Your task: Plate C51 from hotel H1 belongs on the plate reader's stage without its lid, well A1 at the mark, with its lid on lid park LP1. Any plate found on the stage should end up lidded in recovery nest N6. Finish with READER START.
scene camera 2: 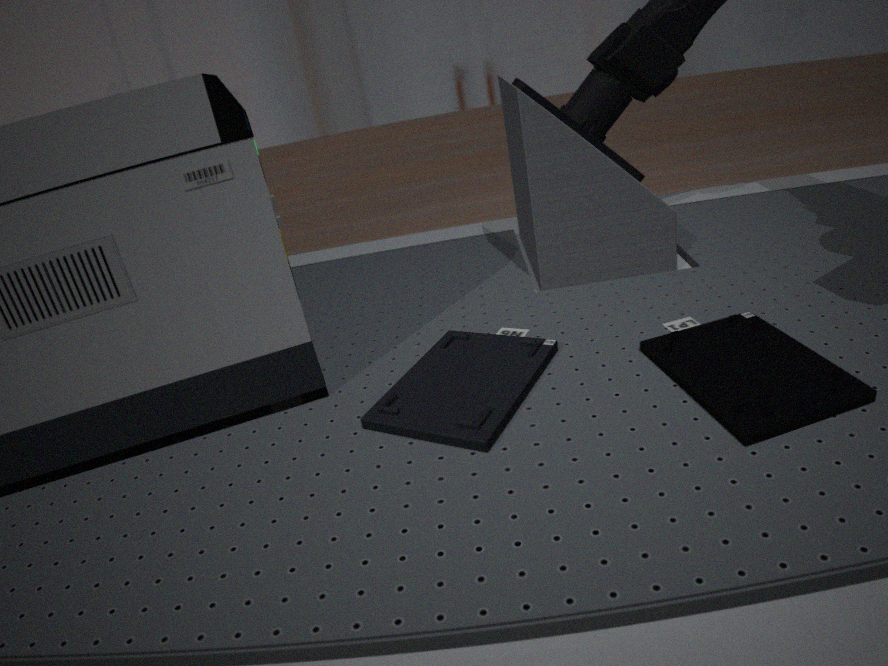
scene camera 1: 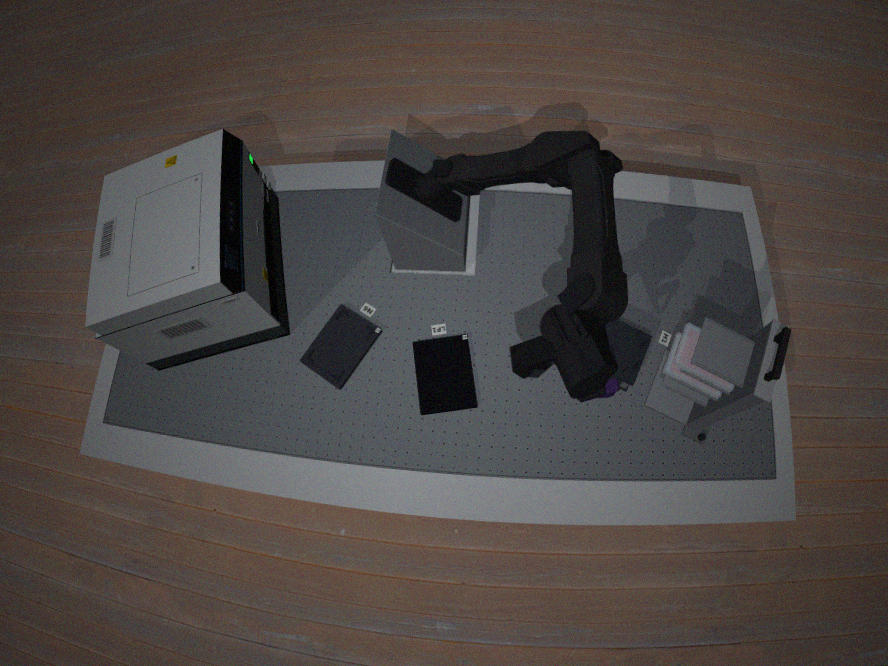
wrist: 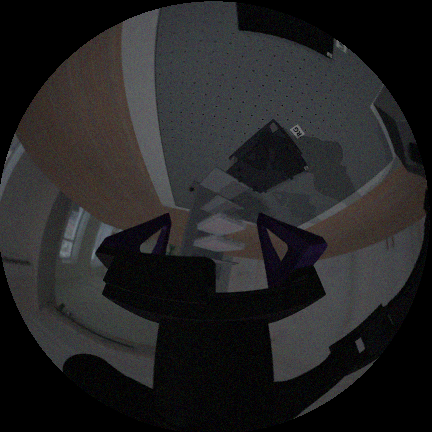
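Note:
My gripper (wrist: 213, 217) open, holding nothing. Dark nest (scene camera 2: 463, 392) visible.

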